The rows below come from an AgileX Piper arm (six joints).
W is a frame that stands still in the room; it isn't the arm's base.
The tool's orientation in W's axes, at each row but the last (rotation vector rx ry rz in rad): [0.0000, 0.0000, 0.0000]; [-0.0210, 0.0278, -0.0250]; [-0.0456, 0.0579, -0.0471]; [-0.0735, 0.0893, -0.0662]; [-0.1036, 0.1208, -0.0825]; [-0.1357, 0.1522, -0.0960]
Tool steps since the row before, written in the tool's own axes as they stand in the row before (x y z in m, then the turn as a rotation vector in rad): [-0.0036, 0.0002, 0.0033, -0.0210, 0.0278, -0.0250]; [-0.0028, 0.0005, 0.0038, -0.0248, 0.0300, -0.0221]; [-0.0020, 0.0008, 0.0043, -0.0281, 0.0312, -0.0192]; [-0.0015, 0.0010, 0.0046, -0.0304, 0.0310, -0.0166]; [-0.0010, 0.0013, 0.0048, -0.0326, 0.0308, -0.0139]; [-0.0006, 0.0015, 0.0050, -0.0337, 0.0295, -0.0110]
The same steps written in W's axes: [-0.0036, 0.0002, 0.0033, -0.0210, 0.0278, -0.0250]; [-0.0027, 0.0006, 0.0039, -0.0247, 0.0302, -0.0220]; [-0.0017, 0.0011, 0.0044, -0.0277, 0.0316, -0.0190]; [-0.0010, 0.0014, 0.0046, -0.0298, 0.0318, -0.0162]; [-0.0003, 0.0018, 0.0047, -0.0316, 0.0320, -0.0133]; [0.0003, 0.0022, 0.0048, -0.0324, 0.0312, -0.0101]
